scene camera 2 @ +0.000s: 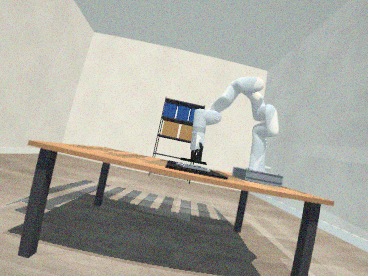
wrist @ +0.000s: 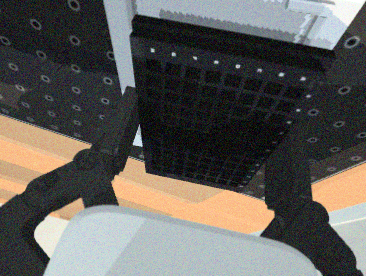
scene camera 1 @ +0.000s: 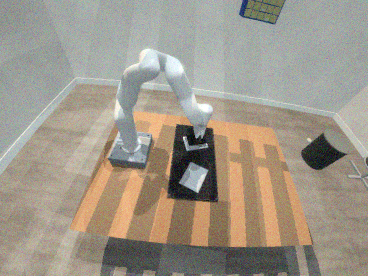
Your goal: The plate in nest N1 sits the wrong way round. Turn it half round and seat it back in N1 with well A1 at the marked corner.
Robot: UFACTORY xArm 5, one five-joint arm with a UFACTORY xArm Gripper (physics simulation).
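The black well plate (scene camera 2: 192, 161) (wrist: 190, 125) is held roughly level between the fingers of my gripper (scene camera 1: 200, 136) (scene camera 2: 198, 158) (wrist: 209, 120). The gripper is shut on it by two opposite sides. White marks run along its far and right edges in the wrist view, too blurred to read. The plate is low over the light grey nest (scene camera 1: 197, 148) (wrist: 120, 50) at the far part of the black board. Whether it touches the nest floor, I cannot tell. Most of the nest is hidden under the plate, and its marked corner cannot be made out.
The perforated black board (scene camera 1: 207, 194) (wrist: 55, 55) lies on the striped orange table (scene camera 1: 260, 200) (scene camera 2: 125, 159). A second light, flat nest or pad (scene camera 1: 194, 177) sits turned at an angle nearer the front. The arm's grey base (scene camera 1: 129, 157) (scene camera 2: 257, 176) stands beside the board.
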